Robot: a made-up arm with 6 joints. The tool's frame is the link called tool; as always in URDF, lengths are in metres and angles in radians. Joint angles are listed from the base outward.
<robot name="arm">
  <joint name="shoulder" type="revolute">
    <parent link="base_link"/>
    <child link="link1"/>
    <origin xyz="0.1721 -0.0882 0.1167" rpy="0 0 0"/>
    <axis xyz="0 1 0"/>
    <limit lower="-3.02" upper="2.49"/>
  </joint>
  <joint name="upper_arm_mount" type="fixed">
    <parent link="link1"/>
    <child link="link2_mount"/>
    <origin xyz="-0.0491 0.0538 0.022" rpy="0 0 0"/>
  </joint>
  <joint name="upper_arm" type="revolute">
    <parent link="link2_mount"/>
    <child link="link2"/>
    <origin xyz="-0.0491 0.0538 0.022" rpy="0 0 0"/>
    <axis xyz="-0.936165 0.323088 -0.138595"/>
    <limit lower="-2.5" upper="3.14"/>
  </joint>
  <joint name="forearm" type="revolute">
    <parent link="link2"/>
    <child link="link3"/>
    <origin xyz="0.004 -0.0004 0.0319" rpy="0 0 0"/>
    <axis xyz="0 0 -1"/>
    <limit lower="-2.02" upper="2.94"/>
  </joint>
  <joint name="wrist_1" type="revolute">
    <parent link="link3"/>
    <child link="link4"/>
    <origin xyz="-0.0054 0.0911 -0.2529" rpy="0 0 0"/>
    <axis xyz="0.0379 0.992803 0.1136"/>
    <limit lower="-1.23" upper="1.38"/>
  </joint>
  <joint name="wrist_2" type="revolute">
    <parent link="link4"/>
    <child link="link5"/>
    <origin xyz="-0.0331 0.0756 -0.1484" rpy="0 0 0"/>
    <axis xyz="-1 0 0"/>
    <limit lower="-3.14" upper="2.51"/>
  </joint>
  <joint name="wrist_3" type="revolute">
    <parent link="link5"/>
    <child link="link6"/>
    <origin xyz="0.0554 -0.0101 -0.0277" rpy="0 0 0"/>
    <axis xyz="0 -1 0"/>
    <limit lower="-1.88" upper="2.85"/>
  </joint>
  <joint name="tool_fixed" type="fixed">
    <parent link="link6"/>
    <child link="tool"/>
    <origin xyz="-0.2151 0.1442 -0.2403" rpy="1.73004 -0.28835 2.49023"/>
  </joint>
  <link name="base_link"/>
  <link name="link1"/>
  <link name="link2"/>
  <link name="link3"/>
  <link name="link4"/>
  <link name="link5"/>
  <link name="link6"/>
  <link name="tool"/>
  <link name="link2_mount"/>
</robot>
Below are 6 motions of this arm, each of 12 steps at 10 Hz.
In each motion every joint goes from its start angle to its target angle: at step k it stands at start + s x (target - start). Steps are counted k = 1, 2, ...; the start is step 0. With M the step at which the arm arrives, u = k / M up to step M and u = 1 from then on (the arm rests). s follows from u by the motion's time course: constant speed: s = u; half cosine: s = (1 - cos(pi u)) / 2; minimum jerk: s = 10 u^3 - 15 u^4 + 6 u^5.
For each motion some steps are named. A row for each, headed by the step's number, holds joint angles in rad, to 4 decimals.
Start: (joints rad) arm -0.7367 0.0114 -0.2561 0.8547 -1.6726 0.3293
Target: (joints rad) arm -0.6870 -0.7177 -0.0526 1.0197 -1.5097 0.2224
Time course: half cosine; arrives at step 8
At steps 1, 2, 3, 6, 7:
1: -0.7348 -0.0163 -0.2484 0.8610 -1.6664 0.3252
2: -0.7294 -0.0954 -0.2263 0.8789 -1.6487 0.3136
3: -0.7214 -0.2136 -0.1933 0.9056 -1.6223 0.2963
6: -0.6943 -0.6109 -0.0824 0.9955 -1.5336 0.2381
7: -0.6889 -0.6900 -0.0603 1.0134 -1.5159 0.2265

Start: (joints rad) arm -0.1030 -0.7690 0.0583 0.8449 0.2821 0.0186
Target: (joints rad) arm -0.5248 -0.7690 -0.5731 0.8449 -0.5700 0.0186
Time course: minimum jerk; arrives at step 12
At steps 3, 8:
3: -0.1467 -0.7690 -0.0071 0.8449 0.1939 0.0186
8: -0.4363 -0.7690 -0.4406 0.8449 -0.3912 0.0186

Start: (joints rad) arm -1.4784 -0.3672 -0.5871 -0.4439 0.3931 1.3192
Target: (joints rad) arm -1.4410 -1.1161 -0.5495 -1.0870 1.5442 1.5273
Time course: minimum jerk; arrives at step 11
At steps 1, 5, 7, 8, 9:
1: -1.4782 -0.3721 -0.5869 -0.4481 0.4006 1.3206
5: -1.4629 -0.6782 -0.5715 -0.7109 0.8711 1.4056
7: -1.4506 -0.9238 -0.5592 -0.9219 1.2487 1.4739
8: -1.4458 -1.0196 -0.5543 -1.0041 1.3958 1.5005
9: -1.4427 -1.0825 -0.5512 -1.0581 1.4925 1.5180

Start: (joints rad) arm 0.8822 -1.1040 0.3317 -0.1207 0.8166 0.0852
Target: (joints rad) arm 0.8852 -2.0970 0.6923 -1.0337 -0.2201 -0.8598
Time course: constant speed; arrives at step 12
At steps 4, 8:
4: 0.8832 -1.4350 0.4519 -0.4250 0.4710 -0.2298
8: 0.8842 -1.7660 0.5721 -0.7294 0.1255 -0.5448

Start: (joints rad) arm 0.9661 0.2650 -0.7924 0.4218 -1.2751 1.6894
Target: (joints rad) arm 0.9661 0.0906 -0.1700 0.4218 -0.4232 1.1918
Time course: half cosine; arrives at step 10
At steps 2, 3, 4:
2: 0.9661 0.2483 -0.7330 0.4218 -1.1938 1.6419
3: 0.9661 0.2291 -0.6641 0.4218 -1.0995 1.5868
4: 0.9661 0.2047 -0.5774 0.4218 -0.9808 1.5175

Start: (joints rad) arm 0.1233 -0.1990 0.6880 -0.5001 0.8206 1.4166
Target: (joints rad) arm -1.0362 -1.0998 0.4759 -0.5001 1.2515 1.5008
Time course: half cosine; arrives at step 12
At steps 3, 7, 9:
3: -0.0465 -0.3309 0.6569 -0.5001 0.8837 1.4289
7: -0.6065 -0.7660 0.5545 -0.5001 1.0918 1.4696
9: -0.8664 -0.9679 0.5070 -0.5001 1.1884 1.4885

